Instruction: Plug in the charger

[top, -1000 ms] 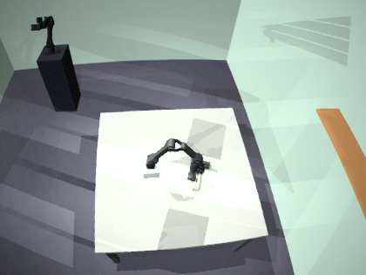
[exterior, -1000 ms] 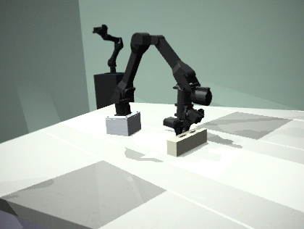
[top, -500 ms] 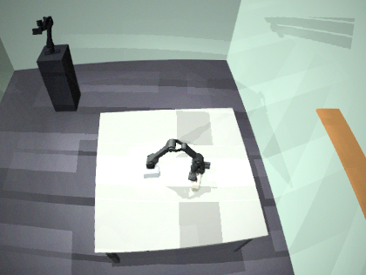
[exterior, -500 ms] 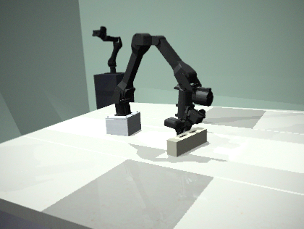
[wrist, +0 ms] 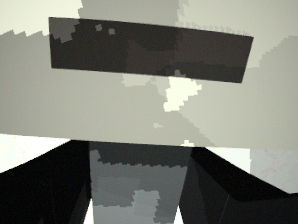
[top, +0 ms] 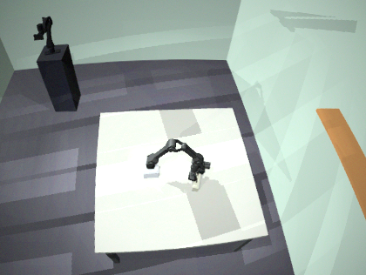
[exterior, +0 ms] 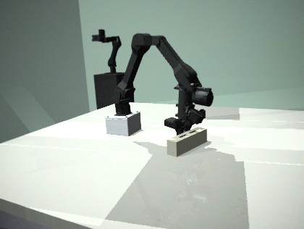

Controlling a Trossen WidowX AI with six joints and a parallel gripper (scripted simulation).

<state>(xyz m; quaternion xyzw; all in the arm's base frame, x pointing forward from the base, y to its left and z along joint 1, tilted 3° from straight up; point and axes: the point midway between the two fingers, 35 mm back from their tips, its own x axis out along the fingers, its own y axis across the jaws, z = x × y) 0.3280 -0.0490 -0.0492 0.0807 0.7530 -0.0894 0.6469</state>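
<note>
Right now my gripper tip is 2 cm short of the two-prong charger and 1 cm below it.
</note>
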